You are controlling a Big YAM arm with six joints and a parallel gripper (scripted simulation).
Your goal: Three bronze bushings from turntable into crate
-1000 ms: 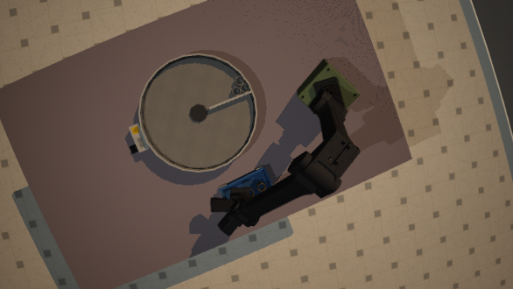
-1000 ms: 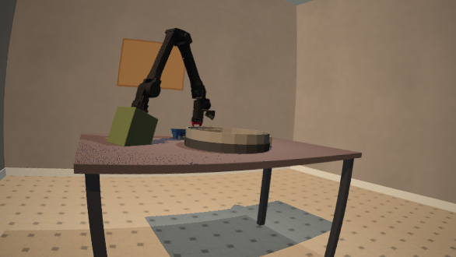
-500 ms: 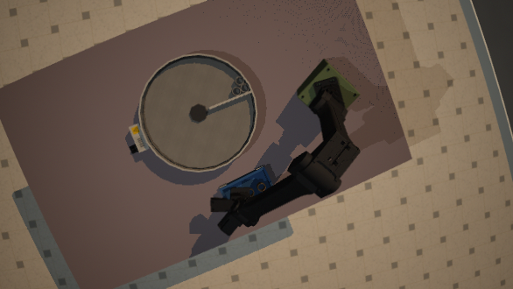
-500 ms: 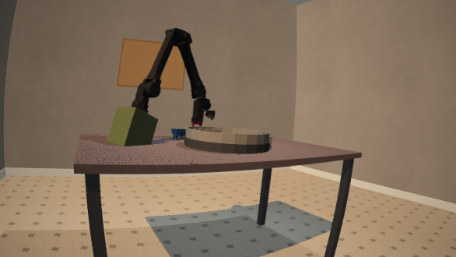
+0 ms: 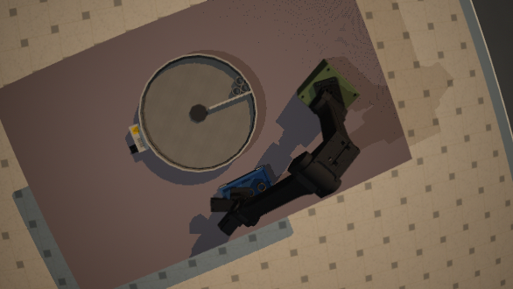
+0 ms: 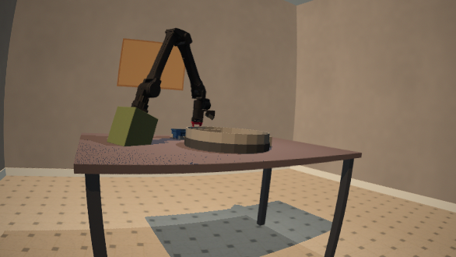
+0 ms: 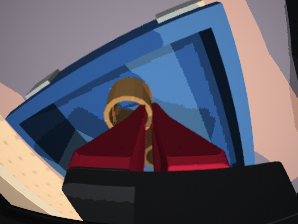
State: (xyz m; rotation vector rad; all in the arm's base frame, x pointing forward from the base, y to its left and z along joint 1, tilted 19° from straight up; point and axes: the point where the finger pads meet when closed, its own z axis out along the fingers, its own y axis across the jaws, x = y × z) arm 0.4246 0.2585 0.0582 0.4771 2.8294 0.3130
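My gripper is now 4 cm past the blue crate, 1 cm to the right of it and 1 cm above it. The rest, counted from my hand: turntable (34 cm to the right, 5 cm ahead, 2 cm above).
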